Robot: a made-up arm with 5 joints. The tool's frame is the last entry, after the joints. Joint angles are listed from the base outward. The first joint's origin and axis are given. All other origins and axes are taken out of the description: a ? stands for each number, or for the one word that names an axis. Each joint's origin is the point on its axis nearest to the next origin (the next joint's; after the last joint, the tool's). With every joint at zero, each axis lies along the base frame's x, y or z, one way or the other. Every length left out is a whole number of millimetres.
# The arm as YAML. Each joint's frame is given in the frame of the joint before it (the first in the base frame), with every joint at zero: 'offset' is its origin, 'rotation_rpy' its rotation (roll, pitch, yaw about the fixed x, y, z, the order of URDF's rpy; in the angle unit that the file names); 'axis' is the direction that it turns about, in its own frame. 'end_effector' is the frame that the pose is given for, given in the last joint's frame.
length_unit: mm
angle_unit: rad
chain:
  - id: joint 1
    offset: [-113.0, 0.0, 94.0]
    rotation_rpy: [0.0, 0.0, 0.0]
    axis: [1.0, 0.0, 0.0]
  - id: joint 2
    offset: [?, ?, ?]
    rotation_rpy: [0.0, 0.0, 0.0]
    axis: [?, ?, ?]
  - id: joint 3
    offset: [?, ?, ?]
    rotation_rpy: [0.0, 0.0, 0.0]
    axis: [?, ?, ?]
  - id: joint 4
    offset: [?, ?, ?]
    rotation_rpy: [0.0, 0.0, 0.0]
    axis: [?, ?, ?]
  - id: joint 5
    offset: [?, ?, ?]
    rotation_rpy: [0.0, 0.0, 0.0]
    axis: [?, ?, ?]
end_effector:
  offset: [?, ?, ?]
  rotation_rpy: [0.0, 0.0, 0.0]
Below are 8 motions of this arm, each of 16 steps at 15 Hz.
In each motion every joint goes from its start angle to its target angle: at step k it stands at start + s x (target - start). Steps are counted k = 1, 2, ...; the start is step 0. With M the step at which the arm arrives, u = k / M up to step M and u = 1 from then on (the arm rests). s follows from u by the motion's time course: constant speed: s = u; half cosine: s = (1 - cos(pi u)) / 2; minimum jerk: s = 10 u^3 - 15 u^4 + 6 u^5.
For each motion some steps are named. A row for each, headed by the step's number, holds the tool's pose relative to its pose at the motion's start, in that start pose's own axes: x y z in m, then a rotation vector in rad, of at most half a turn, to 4 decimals.
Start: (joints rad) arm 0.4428 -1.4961 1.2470 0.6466 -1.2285
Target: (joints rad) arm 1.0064 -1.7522 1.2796 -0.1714 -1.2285
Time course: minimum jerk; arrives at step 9
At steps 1, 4, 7, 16:
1: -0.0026 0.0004 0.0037 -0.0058 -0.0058 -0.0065
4: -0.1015 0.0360 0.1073 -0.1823 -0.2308 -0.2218
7: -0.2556 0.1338 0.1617 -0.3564 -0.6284 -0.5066
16: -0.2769 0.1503 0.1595 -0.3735 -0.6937 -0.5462

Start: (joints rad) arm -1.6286 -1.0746 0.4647 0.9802 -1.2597
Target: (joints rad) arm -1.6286 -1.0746 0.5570 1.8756 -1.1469
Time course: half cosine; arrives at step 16
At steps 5, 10, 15, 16:
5: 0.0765 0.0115 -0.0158 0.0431 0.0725 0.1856
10: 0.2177 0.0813 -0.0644 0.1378 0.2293 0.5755
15: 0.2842 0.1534 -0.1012 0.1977 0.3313 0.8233
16: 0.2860 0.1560 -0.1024 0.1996 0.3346 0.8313

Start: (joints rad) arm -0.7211 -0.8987 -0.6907 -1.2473 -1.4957
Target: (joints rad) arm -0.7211 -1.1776 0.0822 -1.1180 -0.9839
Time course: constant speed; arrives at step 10
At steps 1, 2, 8, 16:
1: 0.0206 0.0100 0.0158 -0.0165 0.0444 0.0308
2: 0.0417 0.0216 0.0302 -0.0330 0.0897 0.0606
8: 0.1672 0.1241 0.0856 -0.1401 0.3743 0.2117
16: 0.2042 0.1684 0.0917 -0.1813 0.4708 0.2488

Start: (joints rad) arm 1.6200 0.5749 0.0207 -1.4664 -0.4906
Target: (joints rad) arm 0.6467 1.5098 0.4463 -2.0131 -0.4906
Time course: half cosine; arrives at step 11
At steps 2, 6, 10, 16:
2: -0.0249 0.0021 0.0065 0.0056 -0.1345 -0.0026
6: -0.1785 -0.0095 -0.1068 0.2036 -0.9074 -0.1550
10: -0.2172 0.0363 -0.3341 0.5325 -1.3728 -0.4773
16: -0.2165 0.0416 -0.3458 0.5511 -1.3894 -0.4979

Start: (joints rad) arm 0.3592 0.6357 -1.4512 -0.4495 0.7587
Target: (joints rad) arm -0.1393 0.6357 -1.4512 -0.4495 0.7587
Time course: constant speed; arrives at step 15
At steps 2, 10, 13, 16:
2: 0.0188 -0.0017 0.0120 0.0114 0.0649 -0.0087
10: 0.1004 -0.0113 0.0471 0.0570 0.3245 -0.0436
13: 0.1329 -0.0160 0.0545 0.0741 0.4218 -0.0567
16: 0.1548 -0.0194 0.0577 0.0855 0.4867 -0.0654

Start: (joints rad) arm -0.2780 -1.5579 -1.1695 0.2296 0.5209
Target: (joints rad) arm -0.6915 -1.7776 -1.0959 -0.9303 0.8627
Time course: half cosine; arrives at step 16
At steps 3, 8, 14, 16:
3: -0.0133 0.0039 -0.0078 0.0529 -0.0967 0.0140
8: -0.0624 0.0332 -0.0560 0.2556 -0.5888 0.1006
14: -0.0824 0.0820 -0.1105 0.3361 -1.1450 0.2445
16: -0.0827 0.0865 -0.1143 0.3345 -1.1900 0.2589

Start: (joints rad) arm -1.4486 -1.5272 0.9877 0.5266 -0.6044
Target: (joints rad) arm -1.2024 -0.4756 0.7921 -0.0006 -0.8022
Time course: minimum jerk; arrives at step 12
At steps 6, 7, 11, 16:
6: -0.0872 -0.0615 -0.1805 0.2374 -0.6526 -0.0315
7: -0.0894 -0.0676 -0.2587 0.3395 -0.8332 -0.0648
11: -0.0448 -0.0397 -0.4470 0.6219 -1.1832 -0.1782
16: -0.0436 -0.0387 -0.4498 0.6266 -1.1878 -0.1802

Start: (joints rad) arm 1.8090 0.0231 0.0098 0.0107 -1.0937
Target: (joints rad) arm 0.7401 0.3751 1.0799 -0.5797 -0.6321
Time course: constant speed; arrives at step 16
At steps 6, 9, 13, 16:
6: -0.1599 0.0970 0.1898 -0.2330 0.0442 -0.5324
9: -0.2252 0.1983 0.2559 -0.3519 -0.0390 -0.8004
13: -0.2832 0.3612 0.2903 -0.5044 -0.2480 -1.1294
16: -0.3009 0.4831 0.2737 -0.6098 -0.4679 -1.3419

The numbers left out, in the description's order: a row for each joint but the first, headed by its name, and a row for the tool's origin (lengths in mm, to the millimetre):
joint 2: xyz 0.0 -215.0 -21.0, axis 0.0 -1.0 0.0
joint 3: xyz -51.0 0.0 157.0, axis 0.0 0.0 -1.0
joint 4: xyz -72.0 64.0 0.0, axis 0.0 1.0 0.0
joint 5: xyz 35.0 0.0 179.0, axis 1.0 0.0 0.0
tool: xyz 0.0 -217.0 19.0

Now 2 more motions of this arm.
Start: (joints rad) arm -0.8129 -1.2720 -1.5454 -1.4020 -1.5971
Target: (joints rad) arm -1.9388 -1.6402 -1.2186 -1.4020 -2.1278
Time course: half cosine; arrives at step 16
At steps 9, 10, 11, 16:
9: 0.2080 0.3269 0.4027 -1.1244 0.3121 0.2186
10: 0.2381 0.4067 0.4286 -1.3026 0.3572 0.2540
11: 0.2638 0.4826 0.4414 -1.4669 0.3984 0.2869
16: 0.3179 0.6775 0.4259 -1.8887 0.5056 0.3724

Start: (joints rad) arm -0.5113 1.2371 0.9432 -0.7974 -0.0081
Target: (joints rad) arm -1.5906 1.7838 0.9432 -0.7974 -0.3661
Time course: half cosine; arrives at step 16
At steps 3, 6, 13, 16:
3: 0.0032 -0.0109 -0.0097 0.0464 -0.0506 0.0443
6: 0.0188 -0.0389 -0.0460 0.1820 -0.1744 0.1524
13: 0.1181 -0.0589 -0.2052 0.6181 -0.4024 0.3909
16: 0.1370 -0.0503 -0.2312 0.6840 -0.4189 0.4204

